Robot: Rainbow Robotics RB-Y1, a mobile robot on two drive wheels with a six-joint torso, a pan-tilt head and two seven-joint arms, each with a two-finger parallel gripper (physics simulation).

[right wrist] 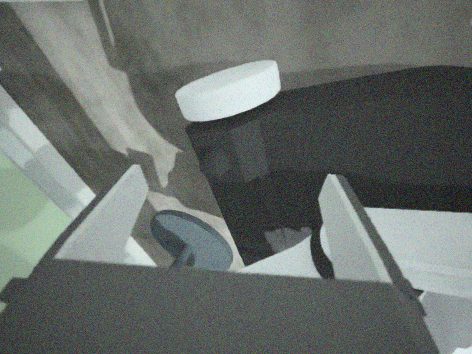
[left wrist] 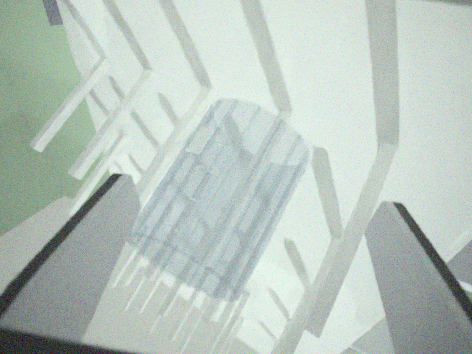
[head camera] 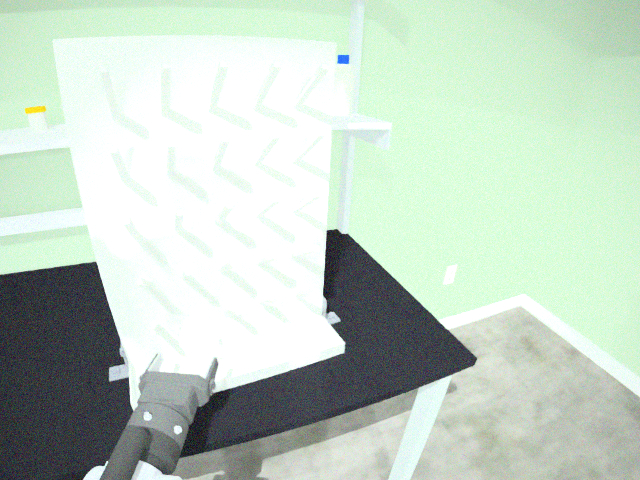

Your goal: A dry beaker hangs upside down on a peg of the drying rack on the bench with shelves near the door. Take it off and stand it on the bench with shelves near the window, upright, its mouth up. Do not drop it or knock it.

I see my left gripper, my right gripper and a clear beaker.
